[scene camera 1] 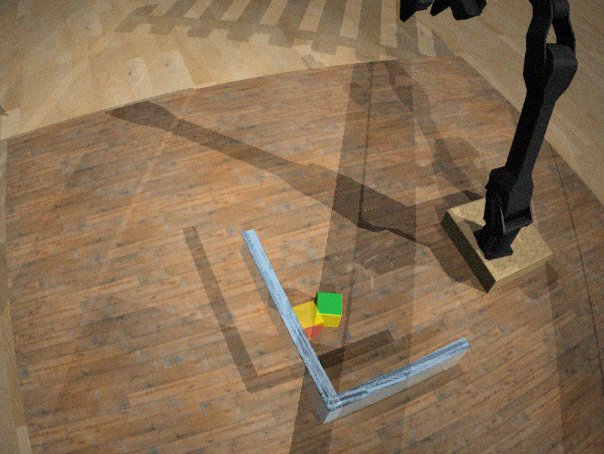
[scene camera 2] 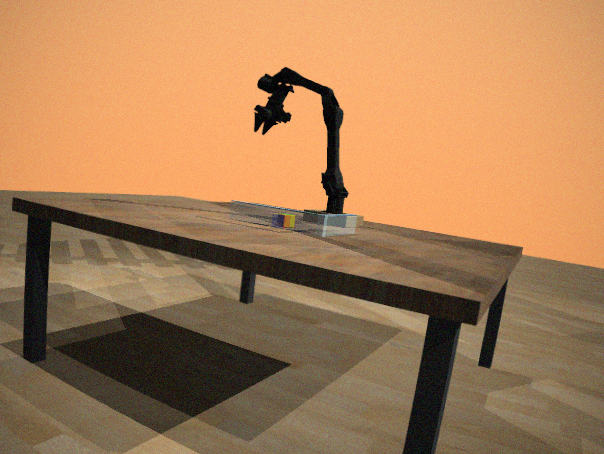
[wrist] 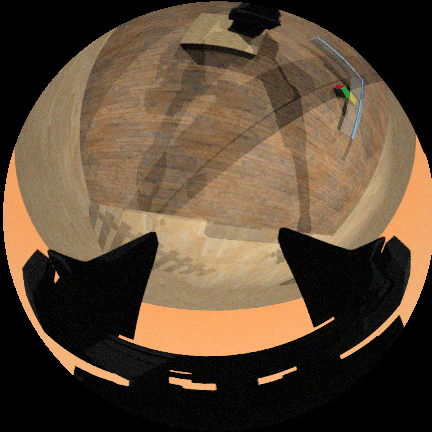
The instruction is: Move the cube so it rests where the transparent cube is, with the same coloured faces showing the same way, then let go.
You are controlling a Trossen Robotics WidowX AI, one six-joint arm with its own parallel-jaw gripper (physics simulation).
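Frame: origin at the arm's base, x ahead, y left, z up, level; metres.
Seen in the pictures: gripper, fingertip midpoint: [scene camera 1: 417, 17] [scene camera 2: 258, 133] [wrist: 218, 236]; arm's base, link origin: [scene camera 1: 493, 243] [scene camera 2: 334, 213].
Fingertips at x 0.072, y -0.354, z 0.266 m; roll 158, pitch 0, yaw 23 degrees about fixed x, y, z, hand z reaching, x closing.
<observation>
Offsets run from my fingertips to a thing's top centre.
The solid cube @[0.403 m left, 0.263 m ahead, 0.267 m down] [scene camera 1: 330, 303] [wrist: 346, 92] rests on the table with green on top. A yellow side shows in scene camera 1; a red and a dark side show in the wrist view. The transparent cube @[0.416 m left, 0.302 m ahead, 0.267 m down] [scene camera 1: 306, 314] [wrist: 353, 98] is right beside it, towards the long wall, with yellow on top and a red side. In scene camera 2 the cubes' coloured faces [scene camera 2: 286, 220] overlap, and I cannot tell the two apart. My gripper [scene camera 1: 419, 16] [scene camera 2: 260, 132] [wrist: 218, 236] is open and empty, high above the table and far from both cubes.
An L-shaped wall with light blue top edges [scene camera 1: 270, 280] [scene camera 2: 340, 225] [wrist: 362, 92] stands around two sides of the cubes. Its long part is close to the transparent cube and hides part of it in scene camera 1. The arm stands on a pale block [scene camera 1: 520, 262] [wrist: 200, 35].
</observation>
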